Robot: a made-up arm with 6 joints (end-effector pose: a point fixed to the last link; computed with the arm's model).
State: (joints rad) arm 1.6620 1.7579 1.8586 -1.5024 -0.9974 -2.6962
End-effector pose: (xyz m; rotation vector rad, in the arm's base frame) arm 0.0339 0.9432 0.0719 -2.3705 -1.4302 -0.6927
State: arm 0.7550 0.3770 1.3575 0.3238 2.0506 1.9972
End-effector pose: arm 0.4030 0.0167 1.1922 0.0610 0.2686 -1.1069
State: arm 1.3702 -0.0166 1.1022 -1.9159 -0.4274 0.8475
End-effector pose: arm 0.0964 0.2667 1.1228 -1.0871 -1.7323 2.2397
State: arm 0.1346 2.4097 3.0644 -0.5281 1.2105 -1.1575
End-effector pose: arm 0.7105 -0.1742 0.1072 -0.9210 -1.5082 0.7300
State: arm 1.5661 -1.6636 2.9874 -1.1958 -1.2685 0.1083
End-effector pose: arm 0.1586 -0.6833 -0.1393 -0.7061 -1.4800 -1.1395
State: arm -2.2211 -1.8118 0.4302 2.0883 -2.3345 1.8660
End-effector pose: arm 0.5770 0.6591 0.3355 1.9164 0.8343 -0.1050
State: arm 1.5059 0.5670 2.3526 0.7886 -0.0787 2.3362
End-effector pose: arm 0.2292 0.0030 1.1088 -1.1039 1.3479 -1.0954
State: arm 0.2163 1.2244 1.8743 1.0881 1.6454 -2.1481
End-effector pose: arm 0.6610 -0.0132 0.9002 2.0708 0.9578 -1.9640
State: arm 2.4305 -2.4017 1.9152 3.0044 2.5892 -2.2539
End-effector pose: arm 0.2373 -0.3940 -0.4265 -1.1103 -1.1087 1.0288
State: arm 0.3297 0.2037 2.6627 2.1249 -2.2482 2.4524
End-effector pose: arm -0.2920 -0.0506 0.9134 -0.7156 2.7213 1.2729
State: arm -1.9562 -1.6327 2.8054 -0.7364 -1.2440 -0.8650
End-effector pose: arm 0.0804 0.7490 -0.1102 2.3571 -1.3635 0.5394
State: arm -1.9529 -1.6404 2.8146 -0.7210 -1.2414 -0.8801
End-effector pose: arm 0.0726 0.7417 -0.1183 2.3659 -1.3367 0.5321
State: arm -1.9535 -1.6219 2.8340 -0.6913 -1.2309 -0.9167
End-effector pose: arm 0.0677 0.7398 -0.1102 2.4028 -1.3128 0.5009
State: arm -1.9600 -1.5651 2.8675 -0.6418 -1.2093 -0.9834
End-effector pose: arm 0.0672 0.7450 -0.0783 2.4779 -1.2918 0.4352
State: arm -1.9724 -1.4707 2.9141 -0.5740 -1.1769 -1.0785
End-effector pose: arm 0.0704 0.7536 -0.0229 2.5855 -1.2689 0.3356
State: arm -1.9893 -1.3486 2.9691 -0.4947 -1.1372 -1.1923
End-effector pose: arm 0.0755 0.7595 0.0495 2.7098 -1.2388 0.2131
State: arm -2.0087 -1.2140 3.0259 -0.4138 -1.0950 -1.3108
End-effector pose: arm 0.0804 0.7581 0.1288 2.8321 -1.2012 0.0849
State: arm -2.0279 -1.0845 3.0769 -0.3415 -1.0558 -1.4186
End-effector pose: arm 0.0839 0.7493 0.2036 -2.9050 1.1481 0.0294
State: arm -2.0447 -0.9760 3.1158 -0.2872 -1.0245 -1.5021
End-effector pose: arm 0.0861 0.7374 0.2650 -2.8613 1.0707 0.1099
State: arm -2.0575 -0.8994 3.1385 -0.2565 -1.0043 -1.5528
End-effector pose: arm 0.0886 0.7280 0.3087 -2.8234 1.0257 0.1533
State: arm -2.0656 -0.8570 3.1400 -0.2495 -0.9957 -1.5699
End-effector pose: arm 0.0929 0.7258 0.3365 -2.7883 1.0100 0.1643
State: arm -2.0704 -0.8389 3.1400 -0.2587 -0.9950 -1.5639
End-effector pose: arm 0.0971 0.7260 0.3501 -2.7672 1.0201 0.1589
